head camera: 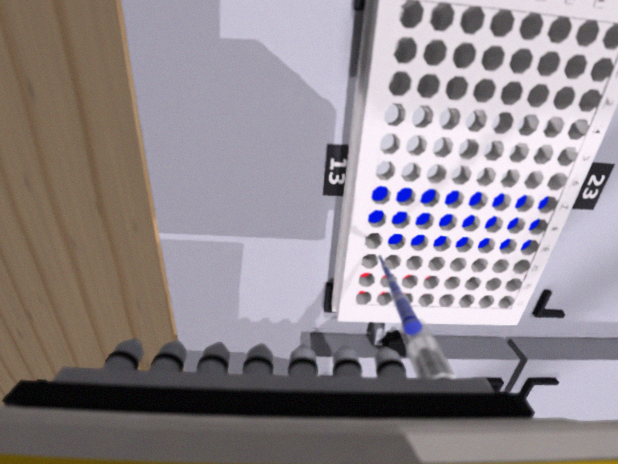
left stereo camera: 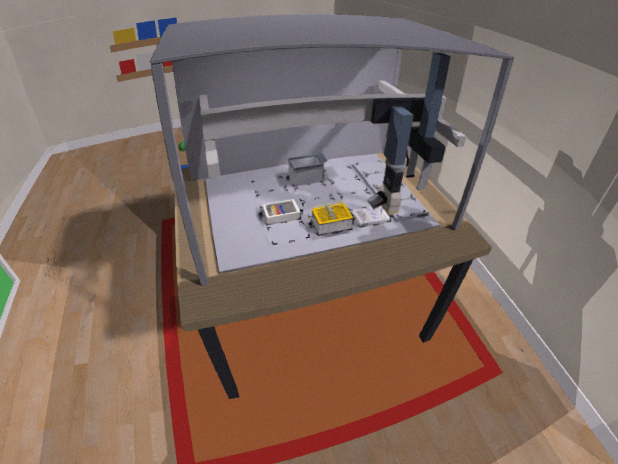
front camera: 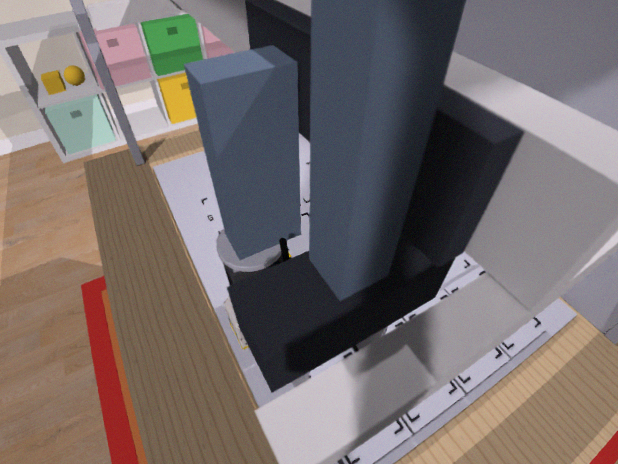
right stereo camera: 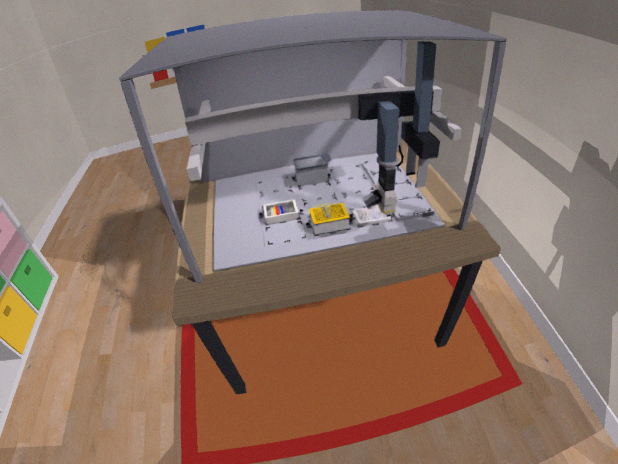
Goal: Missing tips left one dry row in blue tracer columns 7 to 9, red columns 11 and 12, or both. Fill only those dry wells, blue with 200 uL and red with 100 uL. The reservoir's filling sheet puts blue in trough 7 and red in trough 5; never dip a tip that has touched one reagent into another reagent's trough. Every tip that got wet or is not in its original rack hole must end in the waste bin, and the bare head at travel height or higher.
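Observation:
My pipetting head (head camera: 260,361) (left stereo camera: 393,180) (right stereo camera: 386,177) is over the white well plate (head camera: 470,315). Its rightmost nozzle in the head view carries one clear tip (head camera: 412,326) holding blue liquid; the other seven are bare. The tip's point appears beside row H, near columns 9 and 10; its height is unclear. Columns 7 and 8 show blue in every row. Column 9 shows blue except in the row H well (head camera: 373,240). Red slivers show in several wells of columns 11 and 12; the rest are hidden by well walls. My parked plate gripper (left stereo camera: 416,181) (right stereo camera: 416,179) is open and empty.
The yellow-topped tip rack (left stereo camera: 335,227) (right stereo camera: 331,226) stands left of the plate. The reservoir (left stereo camera: 284,218) (right stereo camera: 281,218), with coloured troughs, stands further left. The grey waste bin (left stereo camera: 306,175) (right stereo camera: 311,175) stands behind. The black gripper housing (front camera: 300,310) blocks the front view.

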